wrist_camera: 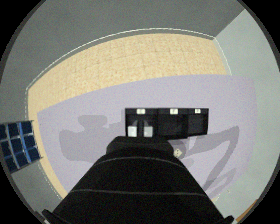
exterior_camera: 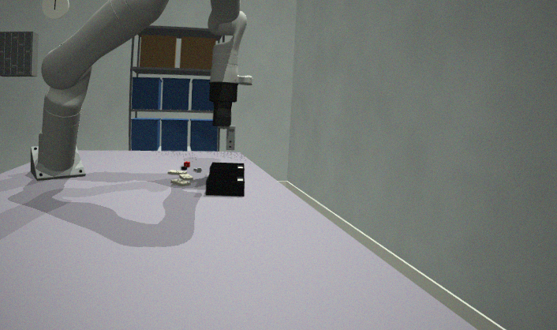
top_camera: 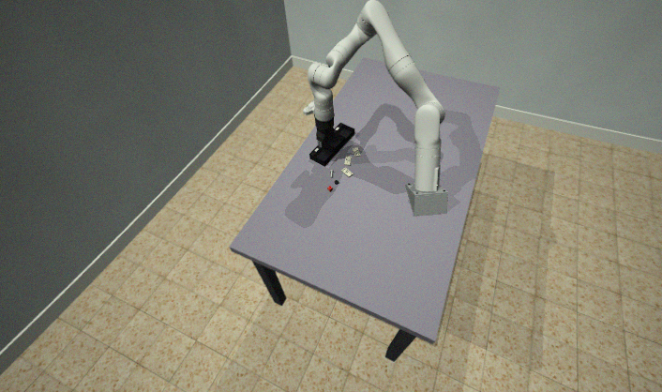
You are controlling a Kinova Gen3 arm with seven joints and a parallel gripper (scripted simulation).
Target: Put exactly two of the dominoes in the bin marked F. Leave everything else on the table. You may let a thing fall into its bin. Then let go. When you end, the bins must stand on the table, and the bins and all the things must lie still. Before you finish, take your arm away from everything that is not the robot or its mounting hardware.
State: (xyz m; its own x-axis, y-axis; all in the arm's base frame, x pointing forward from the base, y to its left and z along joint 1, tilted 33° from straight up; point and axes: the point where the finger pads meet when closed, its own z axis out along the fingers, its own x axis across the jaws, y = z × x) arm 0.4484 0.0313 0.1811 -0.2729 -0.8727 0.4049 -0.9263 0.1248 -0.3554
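Right now the pale domino is 12 cm behind my hand, 9 cm below it and 1 cm to the right of it. Round my hand: black piece: 12 cm to the left, 11 cm behind, 9 cm below; then grey bolt: 9 cm below, 8 cm to the left, 8 cm behind; then red piece: 17 cm to the left, 10 cm behind, 9 cm below.
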